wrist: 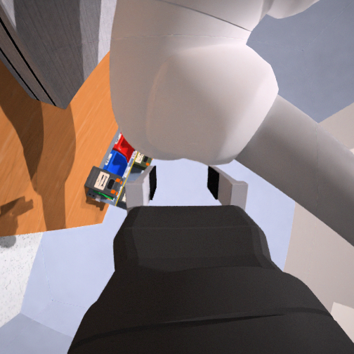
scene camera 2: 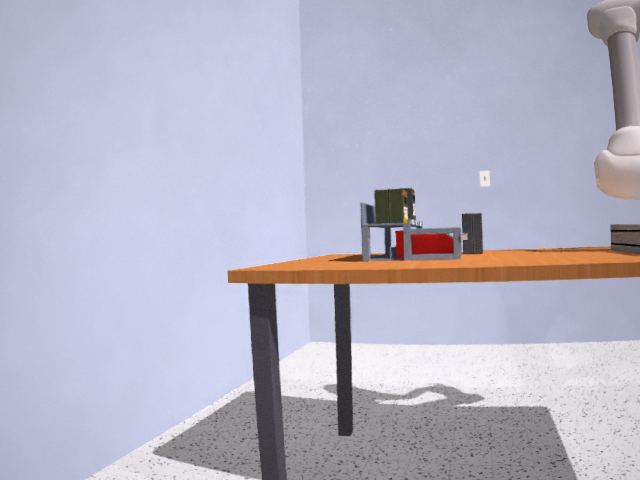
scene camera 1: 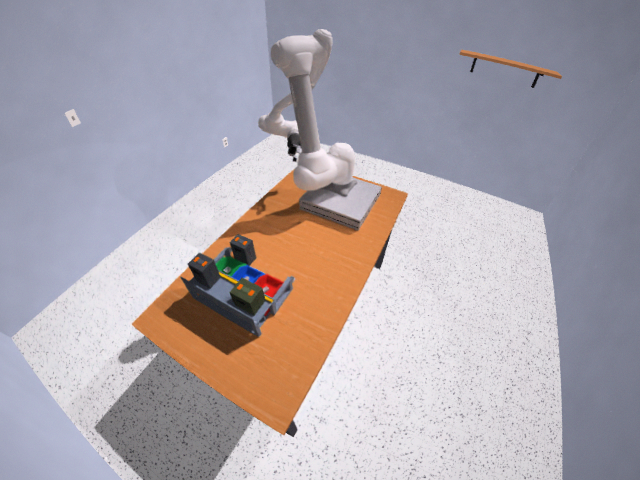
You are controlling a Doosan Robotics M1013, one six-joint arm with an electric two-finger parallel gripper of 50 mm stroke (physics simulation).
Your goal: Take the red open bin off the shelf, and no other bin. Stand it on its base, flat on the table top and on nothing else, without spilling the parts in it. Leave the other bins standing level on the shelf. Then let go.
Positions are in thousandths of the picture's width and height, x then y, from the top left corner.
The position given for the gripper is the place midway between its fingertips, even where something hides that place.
Observation:
In view: the gripper (wrist: 513,499) and a red open bin (scene camera 2: 666,507).

